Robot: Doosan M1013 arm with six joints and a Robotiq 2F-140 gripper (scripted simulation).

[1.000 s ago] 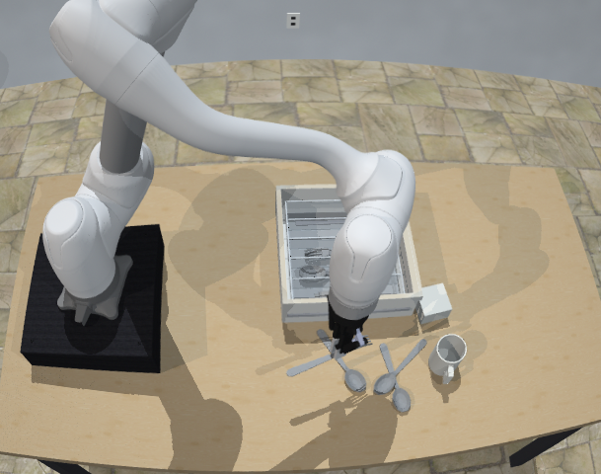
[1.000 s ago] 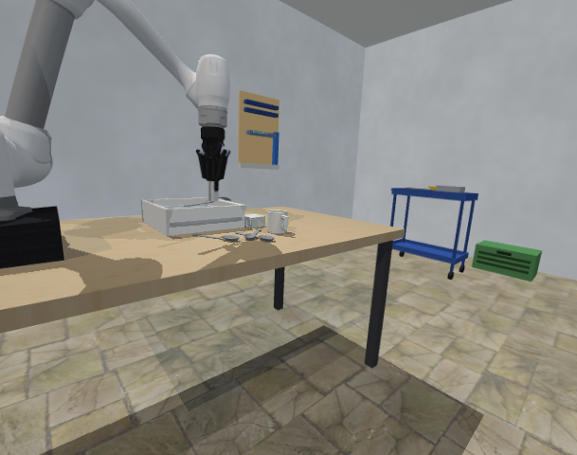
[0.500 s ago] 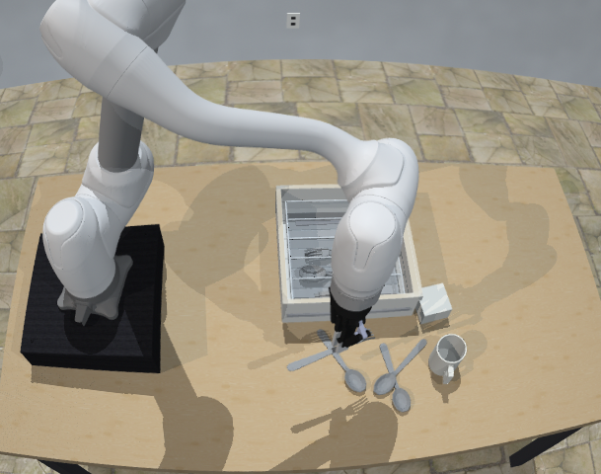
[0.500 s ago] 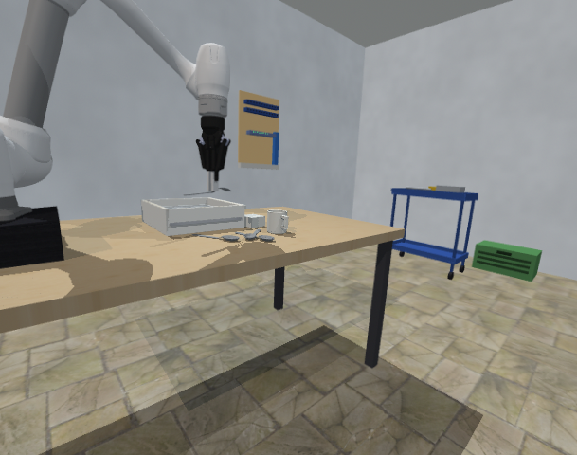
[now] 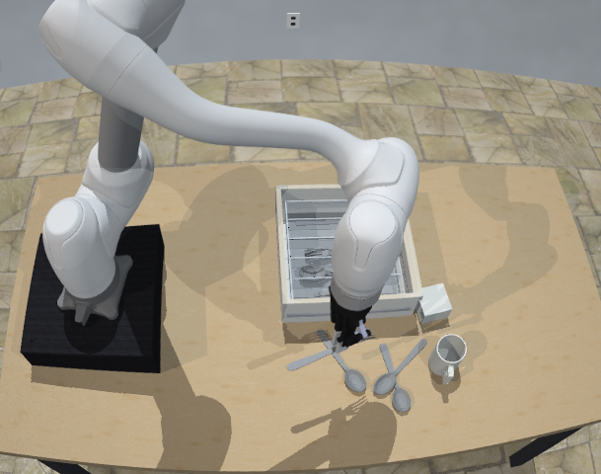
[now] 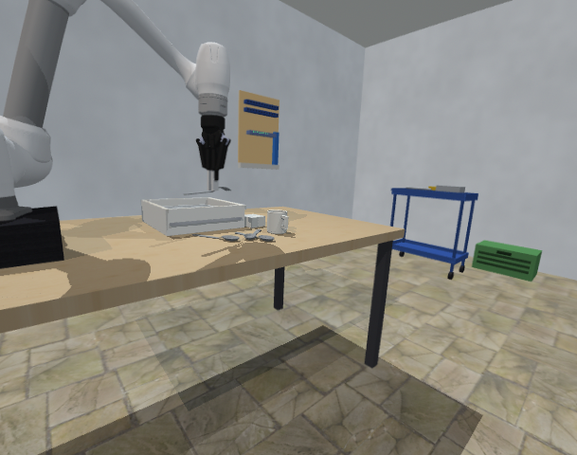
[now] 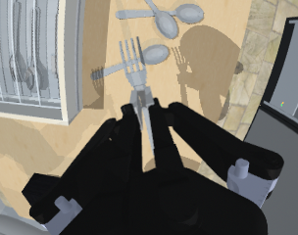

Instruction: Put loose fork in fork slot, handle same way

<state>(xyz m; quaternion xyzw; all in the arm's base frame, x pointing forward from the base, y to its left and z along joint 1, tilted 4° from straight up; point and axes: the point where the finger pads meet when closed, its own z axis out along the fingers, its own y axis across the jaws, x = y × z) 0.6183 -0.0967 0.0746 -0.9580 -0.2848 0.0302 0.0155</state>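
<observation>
Right now the cutlery tray is 330 mm to the left of my hand, 150 mm below it and 10 mm behind it. From my hand the other things lie so: small white box 240 mm ahead, 220 mm to the left, 180 mm below; then white mug 280 mm ahead, 170 mm below, 60 mm to the left.
</observation>
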